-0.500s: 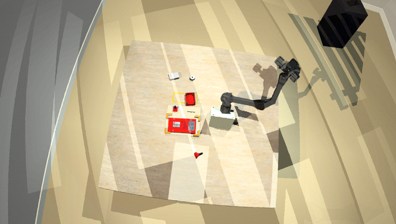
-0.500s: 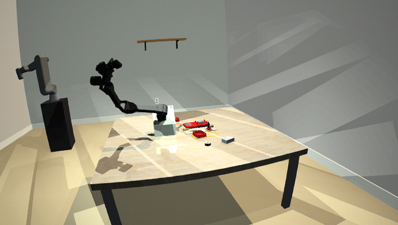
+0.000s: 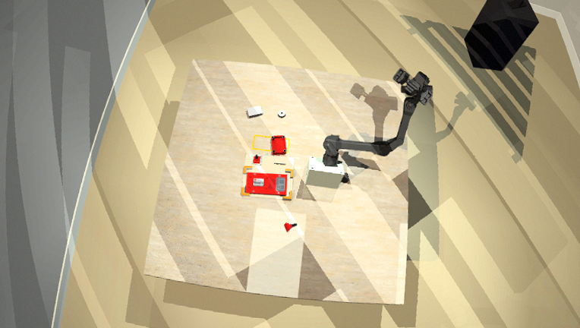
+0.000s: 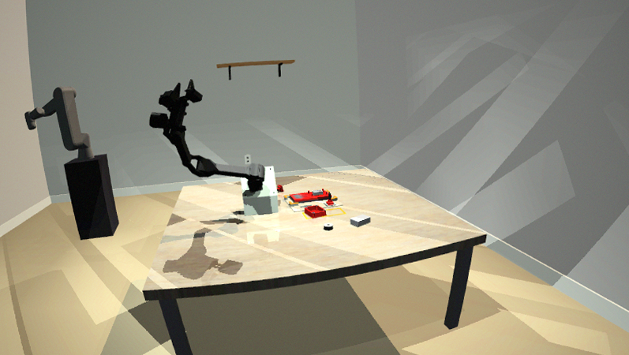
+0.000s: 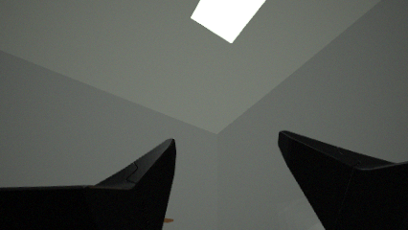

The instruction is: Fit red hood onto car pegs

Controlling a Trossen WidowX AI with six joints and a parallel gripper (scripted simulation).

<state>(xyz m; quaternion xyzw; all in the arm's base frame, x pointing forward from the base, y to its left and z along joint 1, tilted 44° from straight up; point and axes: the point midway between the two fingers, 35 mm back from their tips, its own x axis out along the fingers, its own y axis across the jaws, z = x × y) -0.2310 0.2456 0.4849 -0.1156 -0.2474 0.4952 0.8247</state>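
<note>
The red hood is 630 mm below my gripper tip, 540 mm ahead of it and 20 mm to the right of it. Also, from my gripper tip: small wheel (630 mm below, 520 mm ahead, 200 mm to the right); then engine block (640 mm ahead, 620 mm below, 200 mm to the left).
</note>
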